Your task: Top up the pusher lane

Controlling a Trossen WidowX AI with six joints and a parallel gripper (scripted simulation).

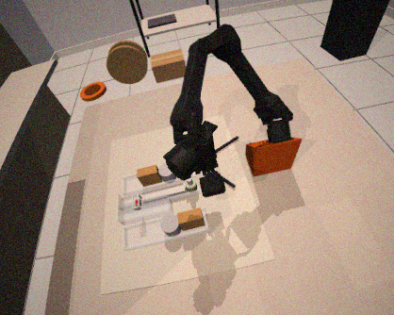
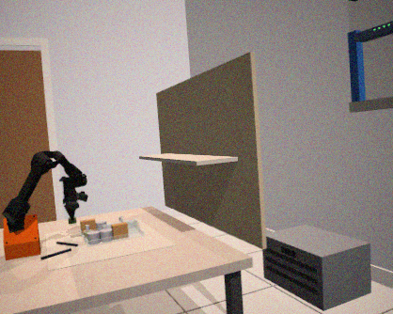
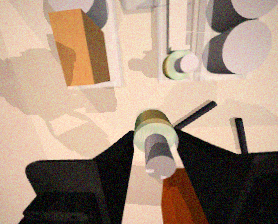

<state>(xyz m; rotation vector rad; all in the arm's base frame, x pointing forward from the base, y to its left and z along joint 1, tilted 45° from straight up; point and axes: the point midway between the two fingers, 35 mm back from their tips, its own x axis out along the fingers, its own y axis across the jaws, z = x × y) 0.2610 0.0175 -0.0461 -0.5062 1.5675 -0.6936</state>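
My gripper tip is now 210 mm short of the clear rack, 30 mm to the left of it and 90 mm above it. Also, from my gripper tip: red mark: 250 mm ahead, 20 mm to the right, 40 mm below; pale plate: 170 mm ahead, 20 mm to the right, 60 mm below.
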